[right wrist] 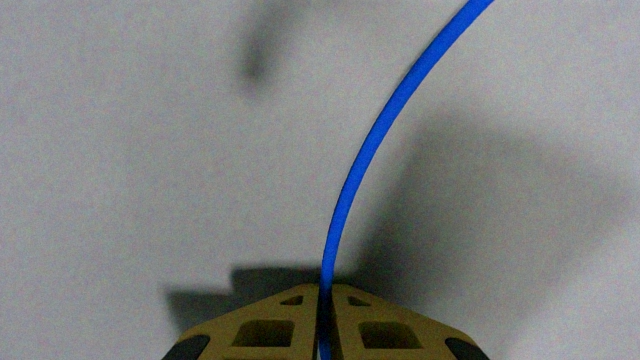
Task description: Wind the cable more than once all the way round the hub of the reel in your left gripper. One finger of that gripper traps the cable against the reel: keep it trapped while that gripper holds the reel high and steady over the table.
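Places are measured from the left arm's base along level axes (x left, y back, z up), in centimetres.
Where they show: right gripper, fingertip midpoint: (324,298).
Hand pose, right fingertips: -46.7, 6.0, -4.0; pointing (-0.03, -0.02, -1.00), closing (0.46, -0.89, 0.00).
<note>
After its pixels a point has its place, as x, y, z.
The blue cable (370,145) {-42.0, 7.4, -3.7} comes in at the top of the right wrist view, right of the middle, and curves down to the bottom middle. My right gripper (324,298) {-46.7, 6.0, -4.0} is at the bottom middle, its two yellow-brown fingers shut on the cable, which runs between them and on down out of the view. The reel and my left gripper do not show in this view, so how the cable lies at the hub is hidden.
A grey table top (150,175) {-45.1, 11.4, -4.0} lies behind the cable. Soft dark shadows fall on it at the right, around the fingertips and at the upper middle.
</note>
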